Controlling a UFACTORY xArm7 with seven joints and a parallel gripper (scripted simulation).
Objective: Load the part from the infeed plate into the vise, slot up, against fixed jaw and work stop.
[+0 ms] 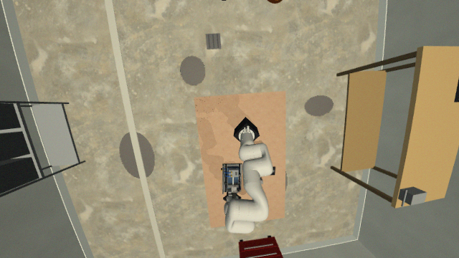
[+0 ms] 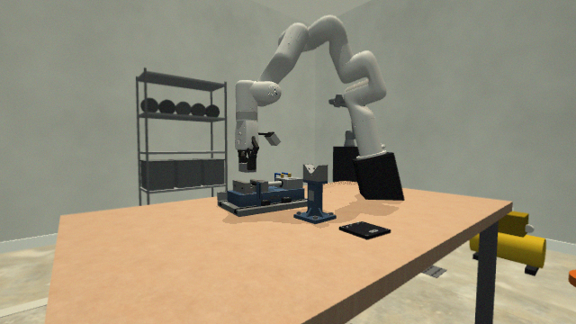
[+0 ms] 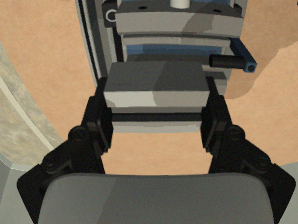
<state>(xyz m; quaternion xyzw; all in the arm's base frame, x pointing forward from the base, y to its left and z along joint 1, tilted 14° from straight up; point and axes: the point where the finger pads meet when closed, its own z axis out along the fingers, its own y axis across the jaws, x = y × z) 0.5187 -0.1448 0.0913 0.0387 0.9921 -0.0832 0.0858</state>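
The grey block is right at my hand. Round my hand: work stop: 1 cm ahead, 7 cm to the left, 6 cm below; cylinder rod: 8 cm behind, 3 cm to the left, 7 cm below; moving jaw: 3 cm behind, 2 cm to the left, 7 cm below.
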